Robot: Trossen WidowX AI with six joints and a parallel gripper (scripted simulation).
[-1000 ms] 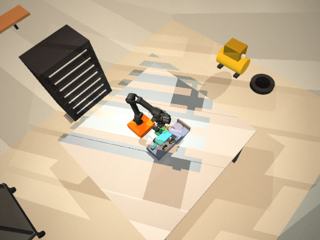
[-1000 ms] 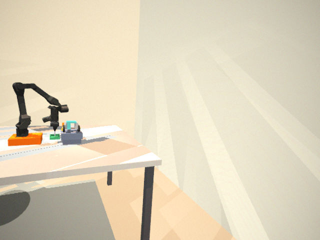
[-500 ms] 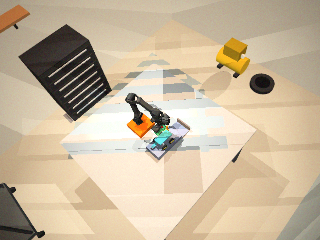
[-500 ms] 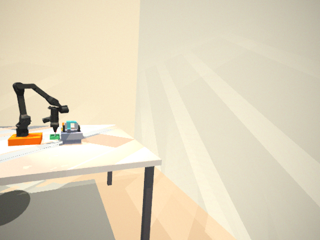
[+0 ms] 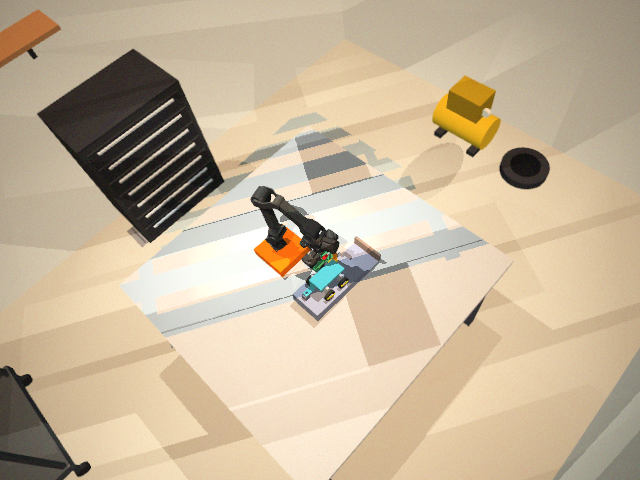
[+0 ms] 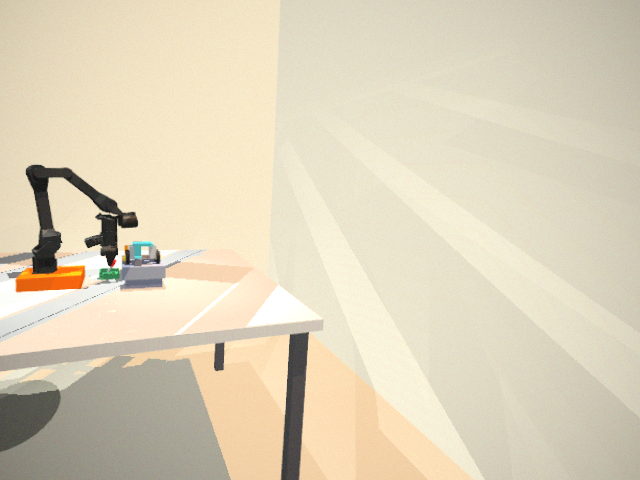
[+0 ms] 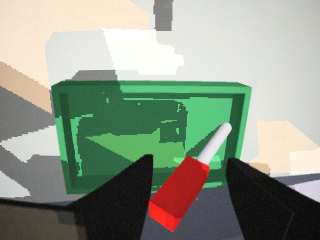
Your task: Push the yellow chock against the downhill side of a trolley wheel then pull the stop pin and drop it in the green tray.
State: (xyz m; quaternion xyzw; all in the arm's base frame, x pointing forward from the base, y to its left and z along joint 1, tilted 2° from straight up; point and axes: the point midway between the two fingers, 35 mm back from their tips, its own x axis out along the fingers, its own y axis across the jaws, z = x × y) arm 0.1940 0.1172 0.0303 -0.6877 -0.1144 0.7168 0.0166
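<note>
My gripper tip is now 10 mm to the right of the stop pin, 10 mm short of it and 10 mm above it. Also, from my gripper tip: yellow chock 60 mm ahead, 40 mm above; then ramp 130 mm ahead, 80 mm to the right; then green tray 50 mm below, 10 mm to the right.
</note>
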